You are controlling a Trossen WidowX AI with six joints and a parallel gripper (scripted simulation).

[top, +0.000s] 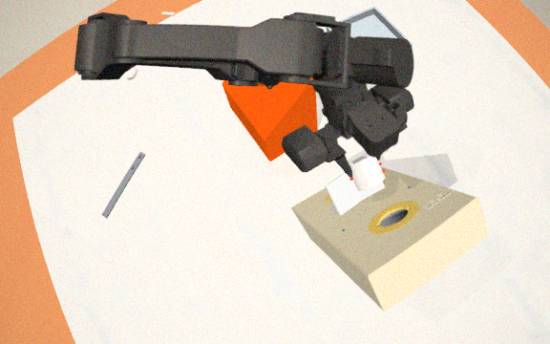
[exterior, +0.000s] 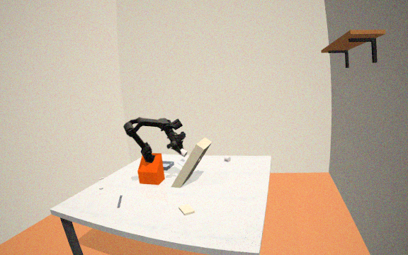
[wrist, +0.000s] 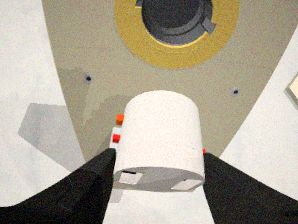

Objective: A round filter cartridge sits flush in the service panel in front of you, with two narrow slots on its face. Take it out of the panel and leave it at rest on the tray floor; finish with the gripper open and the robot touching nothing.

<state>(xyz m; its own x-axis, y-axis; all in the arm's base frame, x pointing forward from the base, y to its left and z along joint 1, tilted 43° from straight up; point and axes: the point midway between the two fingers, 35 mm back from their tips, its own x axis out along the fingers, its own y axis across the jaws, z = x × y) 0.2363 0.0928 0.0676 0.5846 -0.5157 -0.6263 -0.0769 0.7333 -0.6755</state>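
My gripper tip is 35 cm past the grey tray, 25 cm to the right of it and 22 cm above it. The rest, counted from my gripper tip: service panel: 8 cm below, 6 cm ahead; then round filter cartridge: right at my gripper tip.
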